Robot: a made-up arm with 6 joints.
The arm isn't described. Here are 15 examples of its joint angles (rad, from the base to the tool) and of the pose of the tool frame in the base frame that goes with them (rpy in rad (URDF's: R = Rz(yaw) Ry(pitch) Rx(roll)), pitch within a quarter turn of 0, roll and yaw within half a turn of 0; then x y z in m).
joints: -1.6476 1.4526 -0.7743 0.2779 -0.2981 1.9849
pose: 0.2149 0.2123 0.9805 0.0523 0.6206 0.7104
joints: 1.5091 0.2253 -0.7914 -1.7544 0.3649 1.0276
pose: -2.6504 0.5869 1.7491 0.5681 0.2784 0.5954
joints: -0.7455 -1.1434 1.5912 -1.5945 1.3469 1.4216
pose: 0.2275 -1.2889 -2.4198 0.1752 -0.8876 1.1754
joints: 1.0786 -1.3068 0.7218 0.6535 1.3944 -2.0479
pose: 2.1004 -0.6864 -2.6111 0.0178 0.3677 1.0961
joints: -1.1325 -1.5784 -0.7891 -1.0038 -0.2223 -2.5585
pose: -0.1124 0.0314 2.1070 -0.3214 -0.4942 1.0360
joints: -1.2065 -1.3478 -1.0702 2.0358 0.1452 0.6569
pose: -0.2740 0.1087 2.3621 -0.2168 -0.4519 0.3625
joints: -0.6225 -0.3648 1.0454 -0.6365 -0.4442 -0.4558
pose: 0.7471 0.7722 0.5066 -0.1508 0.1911 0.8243
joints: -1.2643 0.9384 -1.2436 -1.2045 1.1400 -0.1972
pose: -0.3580 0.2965 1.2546 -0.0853 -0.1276 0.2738
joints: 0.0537 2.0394 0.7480 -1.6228 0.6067 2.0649
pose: -2.3120 0.9742 -1.1280 -0.0015 -0.4165 0.3961
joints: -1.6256 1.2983 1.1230 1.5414 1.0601 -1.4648
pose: -3.1214 1.1784 -1.4297 -0.2134 -0.0245 0.9048
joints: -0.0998 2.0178 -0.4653 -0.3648 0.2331 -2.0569
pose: -3.0980 0.5249 2.8289 0.5397 0.1868 0.8127
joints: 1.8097 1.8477 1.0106 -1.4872 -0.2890 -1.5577
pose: -2.6115 -1.2533 1.5322 0.4226 -0.1461 0.6957
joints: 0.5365 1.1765 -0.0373 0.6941 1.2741 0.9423
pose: -1.5261 -0.4063 0.0956 0.7032 -0.5790 0.4697
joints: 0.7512 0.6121 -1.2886 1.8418 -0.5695 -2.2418
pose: -1.5599 0.8936 -2.6529 0.5201 -0.1911 0.4141
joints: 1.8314 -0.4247 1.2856 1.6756 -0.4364 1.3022
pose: 1.5645 0.4068 -2.2317 0.0013 -0.6005 0.9876
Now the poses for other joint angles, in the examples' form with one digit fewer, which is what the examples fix.
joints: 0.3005 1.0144 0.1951 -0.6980 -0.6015 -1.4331
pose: 1.839 -1.293 -2.573 0.580 0.061 0.742
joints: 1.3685 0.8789 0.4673 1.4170 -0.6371 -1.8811
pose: 1.806 0.858 1.453 0.293 -0.006 1.059
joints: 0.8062 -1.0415 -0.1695 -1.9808 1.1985 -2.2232
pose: 0.105 0.795 -1.773 0.353 -0.291 0.954
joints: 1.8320 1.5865 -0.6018 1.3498 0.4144 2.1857
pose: -0.104 -0.759 -2.768 -0.150 -0.829 1.060
